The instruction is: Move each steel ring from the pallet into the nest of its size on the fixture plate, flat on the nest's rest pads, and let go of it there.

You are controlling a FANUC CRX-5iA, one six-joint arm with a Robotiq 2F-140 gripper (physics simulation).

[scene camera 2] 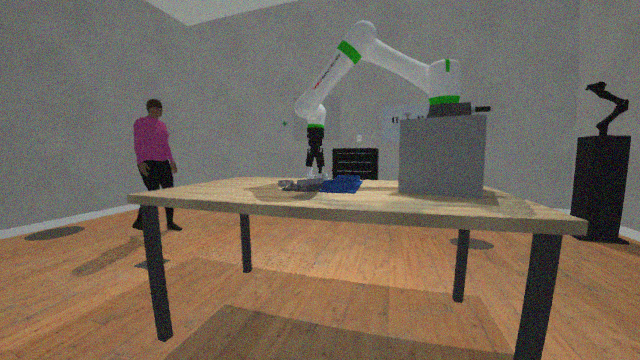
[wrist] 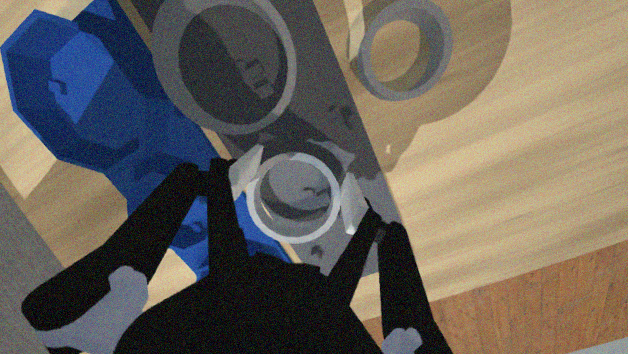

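Seen in the pictures: gripper, fingertip midpoint: (wrist: 302,170); arm's base, origin of the base link: (scene camera 2: 443,118).
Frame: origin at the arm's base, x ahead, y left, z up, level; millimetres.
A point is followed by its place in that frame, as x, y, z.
My gripper (scene camera 2: 315,172) {648, 14, -303} (wrist: 302,170) {648, 14, -303} points down over the table, shut on a small steel ring (wrist: 300,238) {624, -57, -278}. The ring sits between the two pale fingertips above the dark grey plate (wrist: 320,30) {707, 144, -321}; the gap beneath it cannot be judged. A large steel ring (wrist: 167,65) {562, 151, -288} lies over the same plate, above the held ring in the wrist view. Another steel ring (wrist: 442,47) {815, 94, -311} is at the upper right, beyond the plate's edge, with wood showing through it. A blue fixture (scene camera 2: 345,184) {397, 213, -296} (wrist: 145,125) {506, 112, -293} with walled, octagonal nests stands along the plate; my left finger partly hides it.
The wooden table (scene camera 2: 360,212) {247, 514, -339} (wrist: 480,200) {870, -106, -333} carries a large grey block (scene camera 2: 442,155) {8, 147, -168} under the arm's base, right of the blue fixture in the scene view. A person (scene camera 2: 152,140) in a pink top stands behind the table's left end. A black pedestal (scene camera 2: 601,185) stands at the far right.
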